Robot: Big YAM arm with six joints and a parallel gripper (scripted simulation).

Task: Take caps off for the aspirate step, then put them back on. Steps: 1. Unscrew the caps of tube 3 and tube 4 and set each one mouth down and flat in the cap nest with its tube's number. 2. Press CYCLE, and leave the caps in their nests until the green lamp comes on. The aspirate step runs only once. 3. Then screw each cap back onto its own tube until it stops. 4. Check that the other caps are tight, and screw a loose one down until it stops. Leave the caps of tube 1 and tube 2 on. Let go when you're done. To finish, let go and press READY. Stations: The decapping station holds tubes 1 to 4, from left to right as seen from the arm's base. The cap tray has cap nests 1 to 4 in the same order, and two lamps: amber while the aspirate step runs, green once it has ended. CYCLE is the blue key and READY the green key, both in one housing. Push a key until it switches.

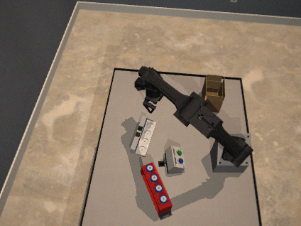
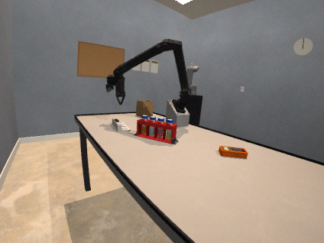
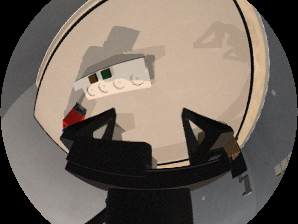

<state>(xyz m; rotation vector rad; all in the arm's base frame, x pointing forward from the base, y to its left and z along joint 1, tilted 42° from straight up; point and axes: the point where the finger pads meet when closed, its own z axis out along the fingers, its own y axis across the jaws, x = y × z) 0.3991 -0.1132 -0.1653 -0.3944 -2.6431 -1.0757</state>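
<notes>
My gripper is now 34 cm to the right of the blue tube cap, 4 cm above it and 2 cm past it. Also, from my hand: green key 21 cm to the left, 16 cm behind, 8 cm below; key housing 23 cm to the left, 15 cm behind, 10 cm below; blue key 25 cm to the left, 17 cm behind, 8 cm below.
</notes>
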